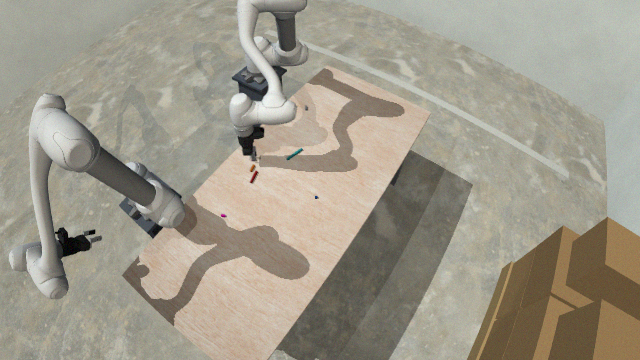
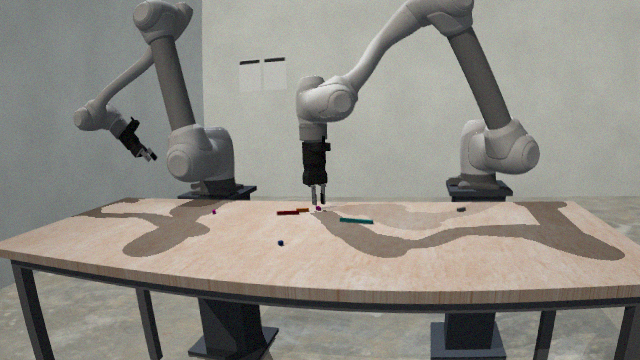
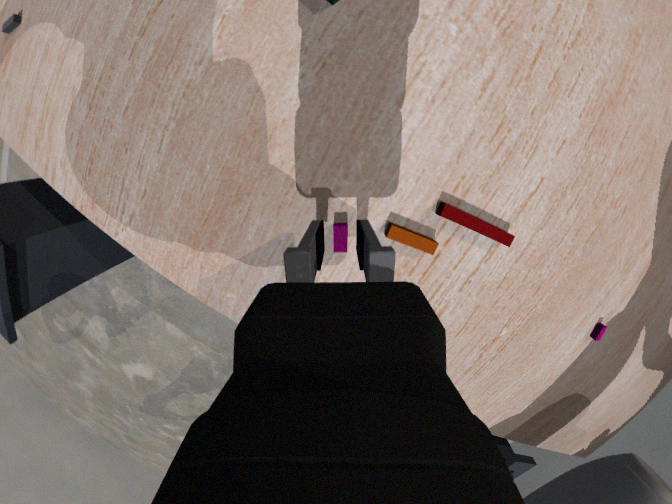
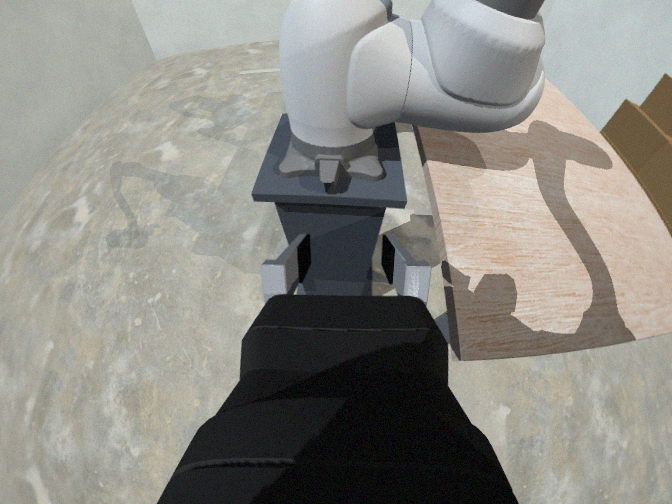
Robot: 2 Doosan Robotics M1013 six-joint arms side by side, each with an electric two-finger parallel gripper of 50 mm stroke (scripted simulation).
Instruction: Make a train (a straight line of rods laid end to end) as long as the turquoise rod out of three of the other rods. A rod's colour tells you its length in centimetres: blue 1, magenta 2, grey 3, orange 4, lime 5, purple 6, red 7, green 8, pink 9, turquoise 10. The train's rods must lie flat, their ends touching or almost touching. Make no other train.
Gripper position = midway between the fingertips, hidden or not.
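My left gripper [image 2: 318, 204] is in sight, and image 3 [image 3: 340, 235] shows that gripper too. I can also see my right gripper [image 4: 346, 249], and then there's a red rod [image 3: 449, 212] and an orange rod [image 3: 397, 233].
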